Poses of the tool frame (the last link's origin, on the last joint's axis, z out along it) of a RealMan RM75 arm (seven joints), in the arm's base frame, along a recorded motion.
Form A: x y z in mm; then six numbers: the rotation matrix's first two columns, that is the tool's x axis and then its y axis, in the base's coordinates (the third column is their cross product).
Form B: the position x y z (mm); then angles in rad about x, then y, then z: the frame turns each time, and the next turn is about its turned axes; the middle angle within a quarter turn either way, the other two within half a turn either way. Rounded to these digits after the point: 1 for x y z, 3 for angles.
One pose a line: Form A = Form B
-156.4, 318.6, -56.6, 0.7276, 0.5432, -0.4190, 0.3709, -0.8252, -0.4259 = -156.4, 318.6, -56.6, -2.951, -0.615, -0.471
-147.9, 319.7, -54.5, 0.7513, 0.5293, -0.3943, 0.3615, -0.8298, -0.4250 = -147.9, 319.7, -54.5, -2.928, -0.585, -0.449
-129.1, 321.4, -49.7, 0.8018, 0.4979, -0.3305, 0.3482, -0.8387, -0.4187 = -129.1, 321.4, -49.7, -2.886, -0.507, -0.410
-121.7, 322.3, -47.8, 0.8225, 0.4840, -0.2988, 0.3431, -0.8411, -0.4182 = -121.7, 322.3, -47.8, -2.867, -0.471, -0.395
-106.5, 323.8, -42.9, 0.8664, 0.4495, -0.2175, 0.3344, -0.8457, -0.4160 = -106.5, 323.8, -42.9, -2.827, -0.380, -0.368
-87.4, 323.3, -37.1, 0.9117, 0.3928, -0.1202, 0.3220, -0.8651, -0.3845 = -87.4, 323.3, -37.1, -2.813, -0.258, -0.340
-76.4, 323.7, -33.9, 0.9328, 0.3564, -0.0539, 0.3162, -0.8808, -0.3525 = -76.4, 323.7, -33.9, -2.820, -0.174, -0.327
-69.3, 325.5, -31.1, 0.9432, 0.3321, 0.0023, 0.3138, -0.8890, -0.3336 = -69.3, 325.5, -31.1, -2.819, -0.109, -0.321
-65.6, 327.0, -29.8, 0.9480, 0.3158, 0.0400, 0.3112, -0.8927, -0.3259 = -65.6, 327.0, -29.8, -2.814, -0.067, -0.317
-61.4, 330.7, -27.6, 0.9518, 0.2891, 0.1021, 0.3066, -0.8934, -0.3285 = -61.4, 330.7, -27.6, -2.790, -0.004, -0.312
